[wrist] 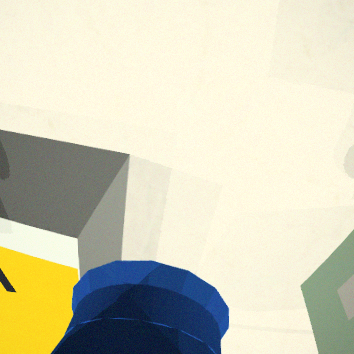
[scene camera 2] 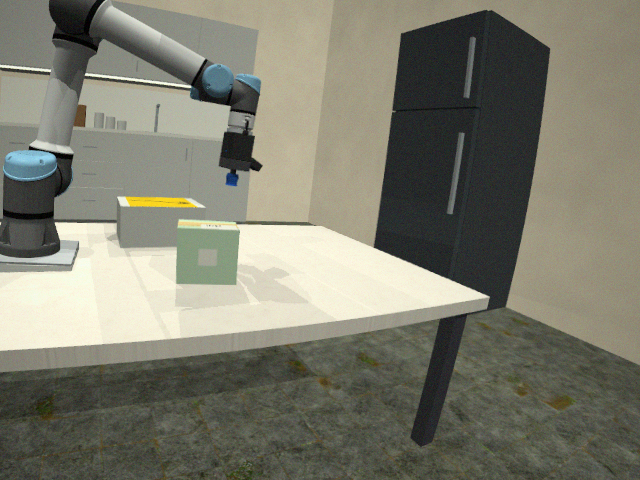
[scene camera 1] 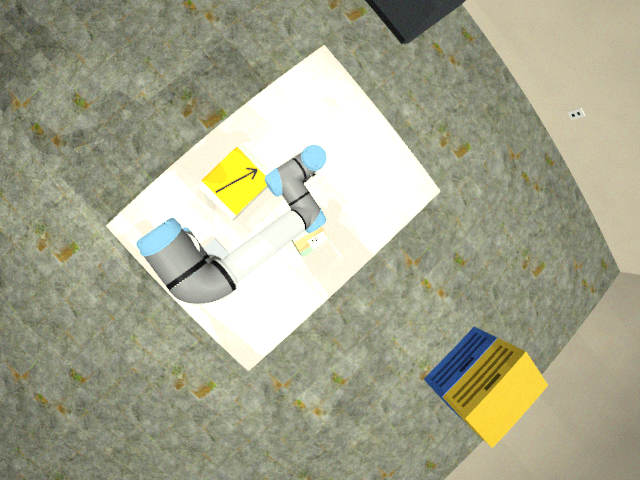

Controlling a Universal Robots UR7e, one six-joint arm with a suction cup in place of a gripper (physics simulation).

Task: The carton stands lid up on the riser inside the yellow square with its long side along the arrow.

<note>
The suction cup [wrist: 124,299] holds nothing. The cup is 28 cm from the middle of a grey riser [scene camera 2: 142,222]. A pale green carton [scene camera 2: 207,251] rests on the table.
The pale green carton is seen too in the wrist view [wrist: 320,290].
</note>
